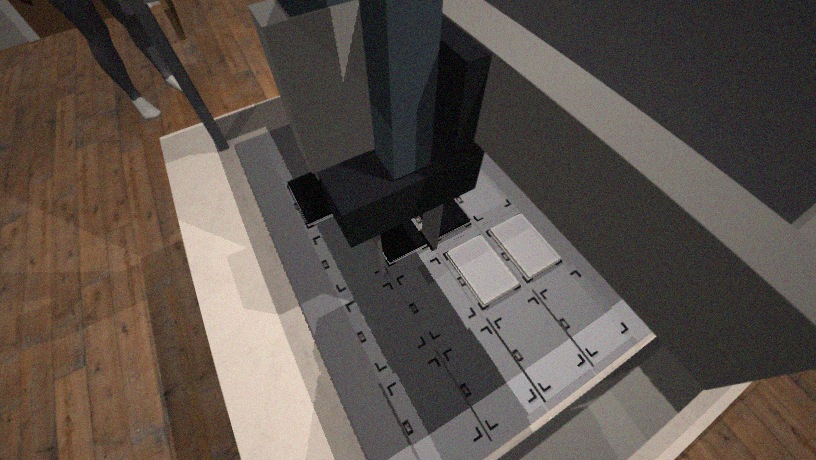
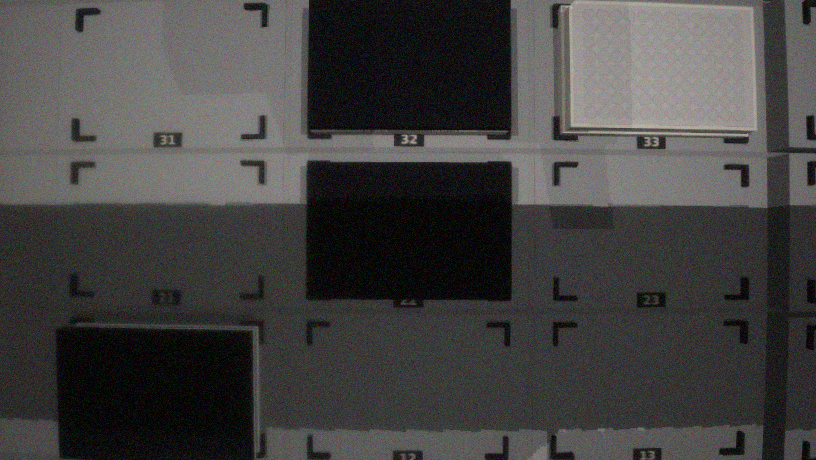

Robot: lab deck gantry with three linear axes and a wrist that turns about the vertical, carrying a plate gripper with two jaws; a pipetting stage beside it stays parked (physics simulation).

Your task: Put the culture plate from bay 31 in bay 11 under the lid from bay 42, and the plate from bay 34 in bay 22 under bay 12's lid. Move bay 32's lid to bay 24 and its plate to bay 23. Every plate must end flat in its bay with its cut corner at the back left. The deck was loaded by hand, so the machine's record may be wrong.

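Places are measured from the robot's base along level axes (x left, y back, z up), in millimetres.
Pixels of known places: gripper, between the fingertips: (image 1: 404, 253); robot's base, origin of its link: (image 1: 288, 186) (image 2: 81, 444).
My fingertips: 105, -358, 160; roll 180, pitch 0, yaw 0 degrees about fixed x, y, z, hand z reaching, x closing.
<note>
For each thing: its middle in the pictures, then the offset to it from my fingertips, as dx, dy, dz. "pt": a spot on its surface instead.
- pale plate rim, a spot on its surface: (image 2: 257, 371) pt -49, +230, -157
- third black lid, middle of its body: (image 2: 409, 62) (image 1: 436, 207) +152, +130, -147
A black lid (image 1: 400, 246) (image 2: 409, 231) lies flat in bay 22 and hides what is below it. Another black lid (image 1: 311, 200) (image 2: 155, 394) lies in bay 11, with a pale plate rim (image 2: 257, 371) showing along its back and right sides. A third black lid (image 1: 456, 216) (image 2: 409, 65) covers bay 32. Bays 31, 12 and 23 show bare corner marks. My gripper (image 1: 407, 258) is raised above the deck beside bay 22, open and with no plate or lid; its left jaw is hard to make out. The cut corners under the black lids are hidden.
A pale plate (image 1: 482, 269) (image 2: 662, 68) stands in bay 33. Another pale plate (image 1: 525, 245) stands behind it in bay 43. A tall grey wall (image 1: 617, 211) runs along the deck's right side. The gripper body hides the back middle of the deck.
</note>
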